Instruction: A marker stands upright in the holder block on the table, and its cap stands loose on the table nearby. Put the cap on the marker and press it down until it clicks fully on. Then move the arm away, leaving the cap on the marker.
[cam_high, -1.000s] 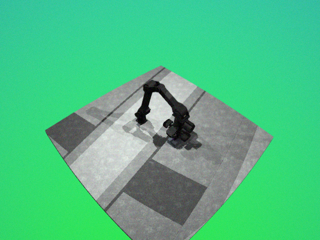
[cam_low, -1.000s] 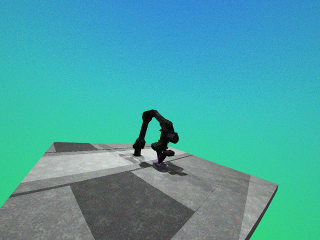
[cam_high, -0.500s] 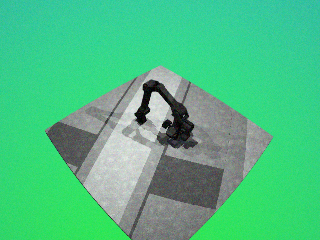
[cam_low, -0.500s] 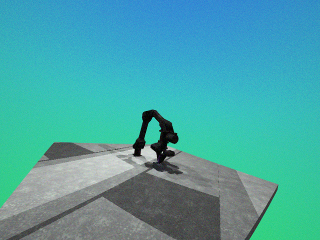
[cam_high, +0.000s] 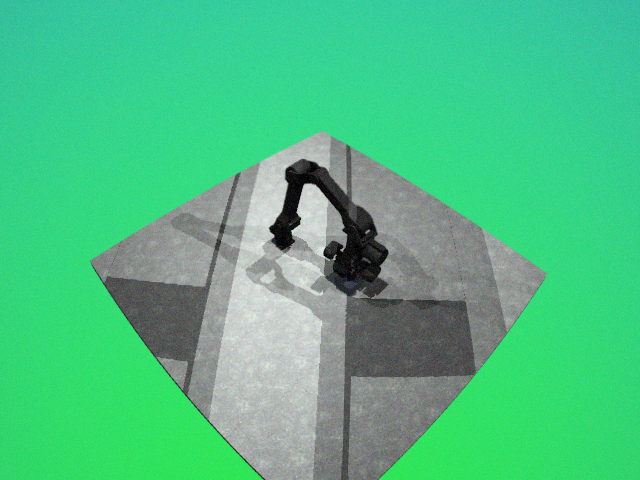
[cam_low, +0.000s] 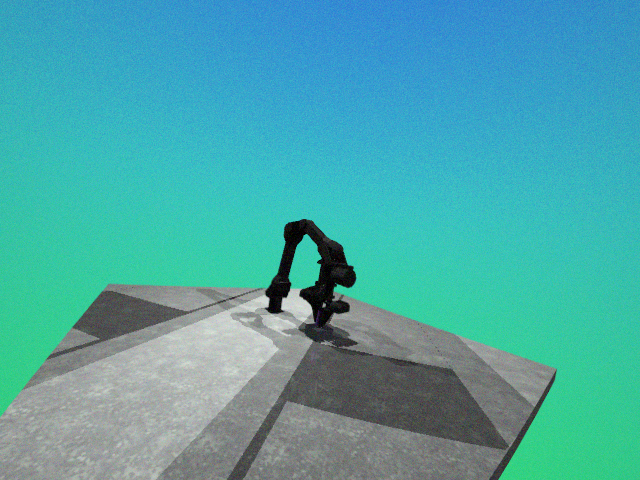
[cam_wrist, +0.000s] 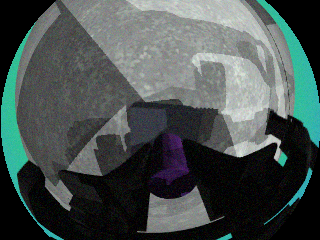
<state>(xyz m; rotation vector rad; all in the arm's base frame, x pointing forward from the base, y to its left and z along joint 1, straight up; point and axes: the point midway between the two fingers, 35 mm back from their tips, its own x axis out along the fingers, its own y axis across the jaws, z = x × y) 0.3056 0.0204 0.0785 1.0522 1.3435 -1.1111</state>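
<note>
Right now my gripper tip is 2 cm below the purple cap. Round my gripper tip: holder block (3 cm below).
</note>
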